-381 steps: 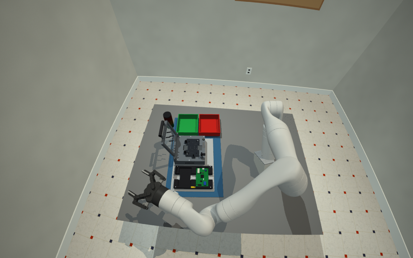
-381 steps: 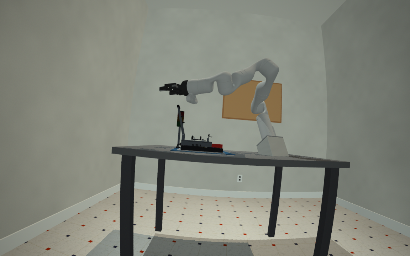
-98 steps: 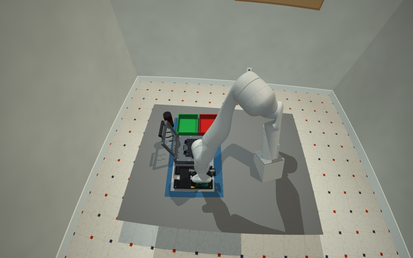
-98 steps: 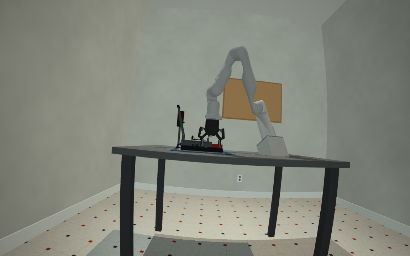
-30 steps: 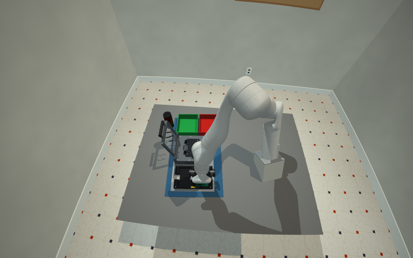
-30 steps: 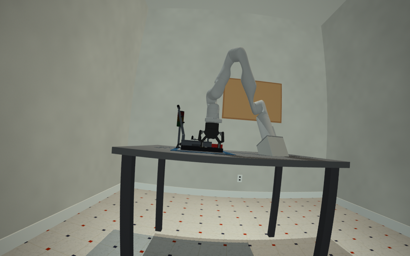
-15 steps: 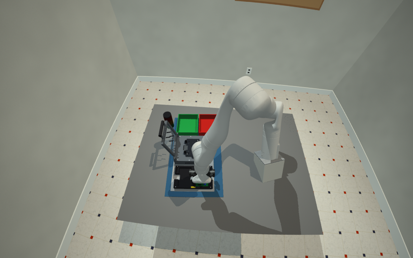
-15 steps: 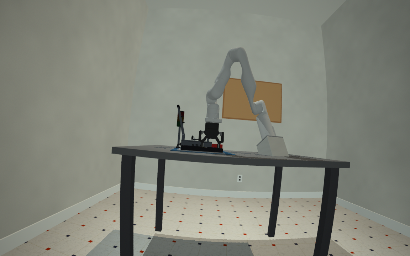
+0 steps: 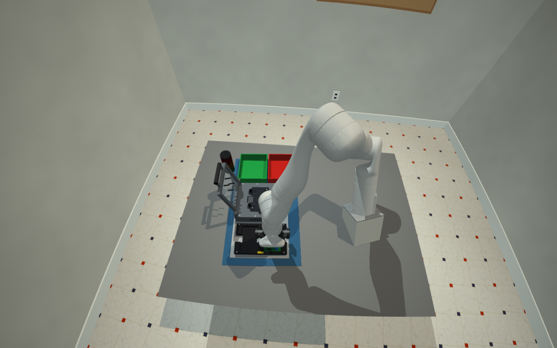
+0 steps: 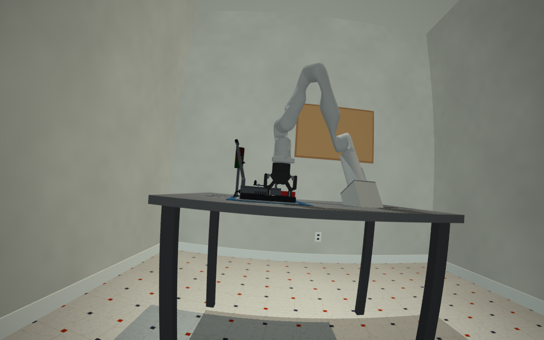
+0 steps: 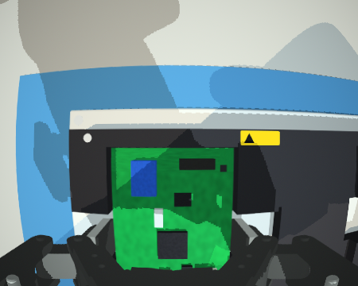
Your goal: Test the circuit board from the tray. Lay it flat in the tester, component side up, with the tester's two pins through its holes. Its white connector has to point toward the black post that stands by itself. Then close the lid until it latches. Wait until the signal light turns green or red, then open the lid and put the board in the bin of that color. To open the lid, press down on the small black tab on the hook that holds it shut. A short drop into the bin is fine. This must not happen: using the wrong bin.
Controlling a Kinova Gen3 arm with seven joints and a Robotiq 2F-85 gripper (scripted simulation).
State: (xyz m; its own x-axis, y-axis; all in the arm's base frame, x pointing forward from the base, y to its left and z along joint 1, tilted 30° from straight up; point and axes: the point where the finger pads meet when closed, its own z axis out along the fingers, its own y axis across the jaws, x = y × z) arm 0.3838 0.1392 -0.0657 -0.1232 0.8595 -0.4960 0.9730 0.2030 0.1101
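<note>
Now: the green circuit board right at my hand. The rest, counted from my hand: green bin (15 cm ahead, 35 cm to the right, 1 cm below); red bin (37 cm to the right, 1 cm below); tester lid (20 cm ahead, 15 cm to the right, 16 cm above).
</note>
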